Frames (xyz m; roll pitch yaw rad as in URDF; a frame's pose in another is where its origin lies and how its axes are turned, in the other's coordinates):
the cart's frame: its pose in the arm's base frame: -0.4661 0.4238 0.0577 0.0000 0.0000 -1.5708
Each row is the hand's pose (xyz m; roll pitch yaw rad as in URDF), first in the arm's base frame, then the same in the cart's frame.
Working: the arm's base frame: its pose in the cart's frame: 0.4238 0.4661 -0.0577 0.0000 0.0000 1.5708

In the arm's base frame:
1: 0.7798 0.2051 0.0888 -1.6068 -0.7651 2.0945
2: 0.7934 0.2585 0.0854 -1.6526 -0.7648 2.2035
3: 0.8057 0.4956 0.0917 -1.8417 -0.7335 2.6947
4: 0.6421 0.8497 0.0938 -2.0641 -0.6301 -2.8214
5: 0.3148 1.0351 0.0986 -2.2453 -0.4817 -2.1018
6: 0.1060 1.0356 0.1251 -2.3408 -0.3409 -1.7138
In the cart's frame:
1: 0.2187 1.2459 0.0311 -1.6068 -0.7651 -2.6179
2: 0.1653 1.2595 0.0277 -1.6526 -0.7648 -2.5089
3: -0.0718 1.2718 0.0340 -1.8417 -0.7335 -2.0177
4: -0.4259 1.1082 0.0361 -2.0641 -0.6301 -1.2506
5: -0.6113 0.7809 0.0409 -2.2453 -0.4817 -0.5310
6: -0.6118 0.5721 0.0674 -2.3408 -0.3409 -0.1430

